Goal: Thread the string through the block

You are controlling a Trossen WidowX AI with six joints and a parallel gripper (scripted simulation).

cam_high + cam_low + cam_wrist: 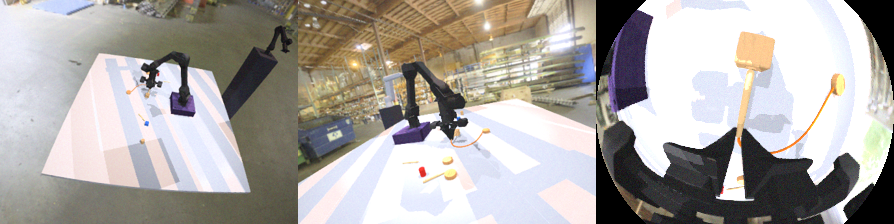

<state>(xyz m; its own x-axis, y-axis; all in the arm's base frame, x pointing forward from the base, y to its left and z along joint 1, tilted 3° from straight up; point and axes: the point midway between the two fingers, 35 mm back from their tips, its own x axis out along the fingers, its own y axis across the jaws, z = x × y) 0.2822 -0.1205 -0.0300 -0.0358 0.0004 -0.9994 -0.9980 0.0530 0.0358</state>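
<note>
Right now the wooden block is 90 mm to the left of my gripper tip. The rest, counted from my gripper tip: red peg: 40 mm behind, 240 mm to the right; then blue cube: 50 mm behind, 370 mm to the left; then round wooden button: 160 mm ahead, 100 mm to the left, 10 mm below.
</note>
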